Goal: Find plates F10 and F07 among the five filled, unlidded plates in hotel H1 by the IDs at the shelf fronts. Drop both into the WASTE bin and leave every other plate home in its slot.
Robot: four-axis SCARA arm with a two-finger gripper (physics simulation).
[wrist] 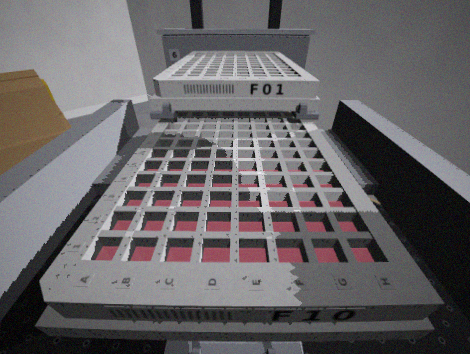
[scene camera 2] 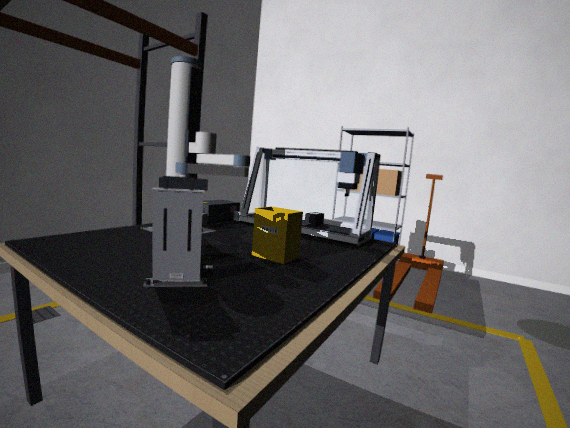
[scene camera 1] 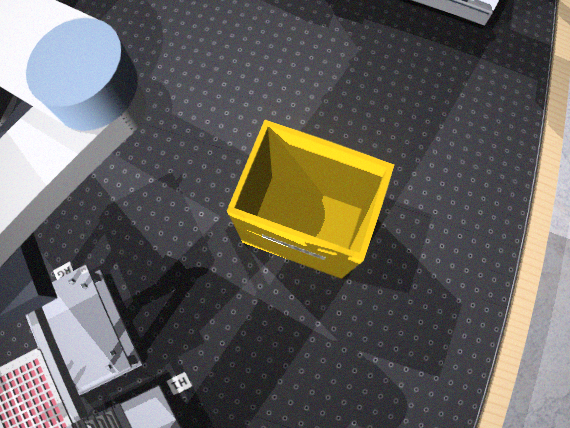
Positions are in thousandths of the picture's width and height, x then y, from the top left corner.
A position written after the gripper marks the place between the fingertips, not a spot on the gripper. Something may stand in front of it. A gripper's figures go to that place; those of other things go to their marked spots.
Labels:
The gripper (wrist: 501,338): 11 cm from the lens. A plate F10 (wrist: 476,634): 6 cm from the lens. A plate f01 (wrist: 433,227): 11 cm from the lens. The marked spots on the plate F10 and the plate f01 are 7 cm apart.

